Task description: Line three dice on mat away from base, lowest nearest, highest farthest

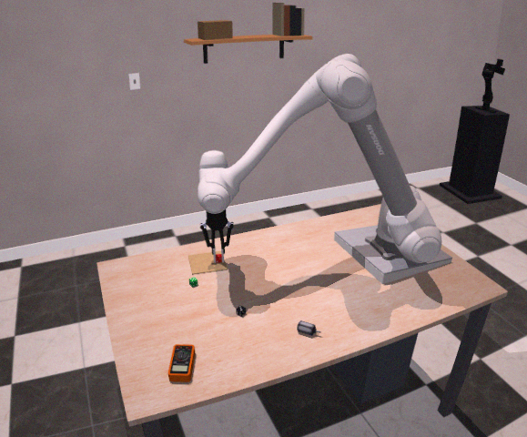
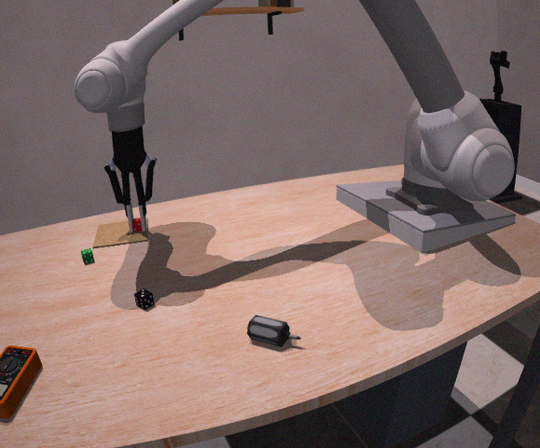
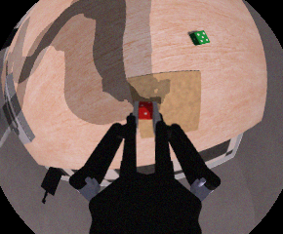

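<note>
Right now my hand is 2 cm above the red die. The rest, counted from my hand: black die (34 cm to the left, 3 cm below); tan mat (5 cm ahead, 1 cm to the right, 4 cm below); green die (12 cm ahead, 12 cm to the left, 3 cm below).
</note>
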